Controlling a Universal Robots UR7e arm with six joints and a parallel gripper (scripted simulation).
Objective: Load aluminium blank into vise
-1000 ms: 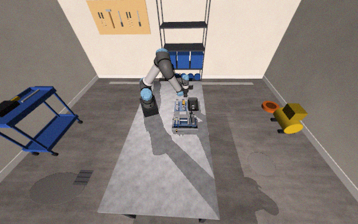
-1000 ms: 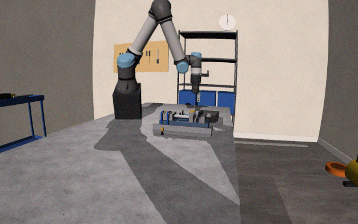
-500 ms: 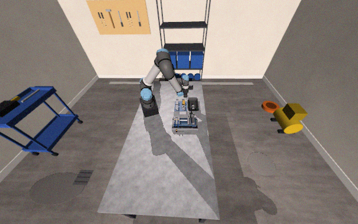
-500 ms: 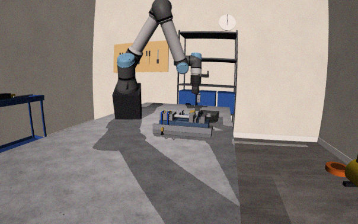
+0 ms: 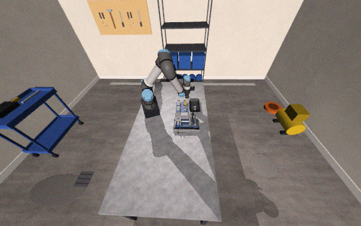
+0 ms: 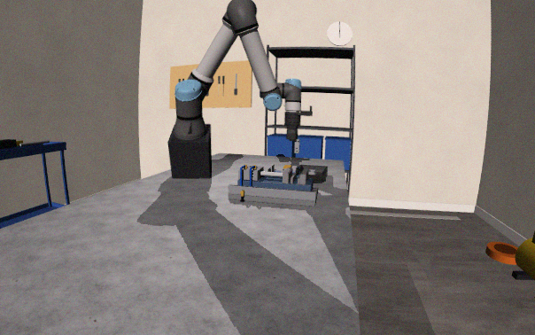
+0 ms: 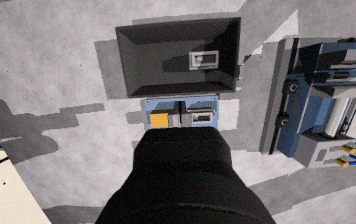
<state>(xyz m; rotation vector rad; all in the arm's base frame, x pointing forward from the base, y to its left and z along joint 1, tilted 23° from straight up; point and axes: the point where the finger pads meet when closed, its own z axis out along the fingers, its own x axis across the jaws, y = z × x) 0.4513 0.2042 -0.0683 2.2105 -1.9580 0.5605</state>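
The brass blank lies 110 mm below my hand, 50 mm behind it and 40 mm to the left of it. Round my hand: vise: 330 mm to the right, 90 mm below.
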